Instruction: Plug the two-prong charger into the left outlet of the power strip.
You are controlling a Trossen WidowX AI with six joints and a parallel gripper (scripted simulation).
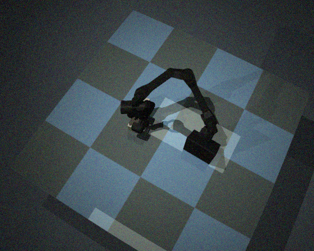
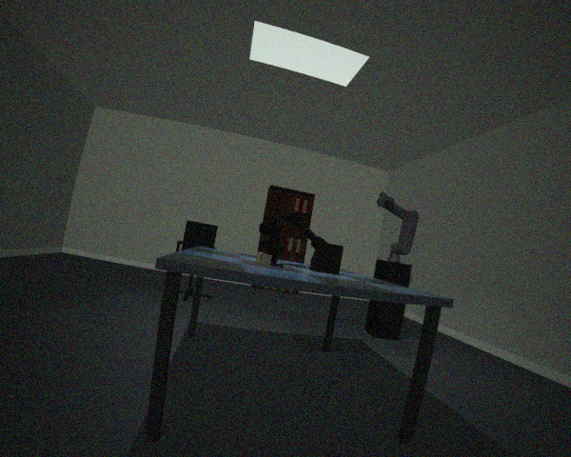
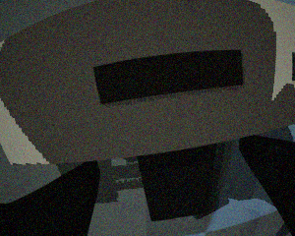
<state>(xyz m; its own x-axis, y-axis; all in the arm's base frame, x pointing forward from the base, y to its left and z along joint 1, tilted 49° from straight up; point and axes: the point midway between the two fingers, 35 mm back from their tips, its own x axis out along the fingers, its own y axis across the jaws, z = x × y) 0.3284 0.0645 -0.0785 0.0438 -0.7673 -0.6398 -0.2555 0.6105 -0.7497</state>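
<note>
The dark two-prong charger is 2 cm ahead of my gripper tip, 1 cm to the left of it and 1 cm above it.
</note>
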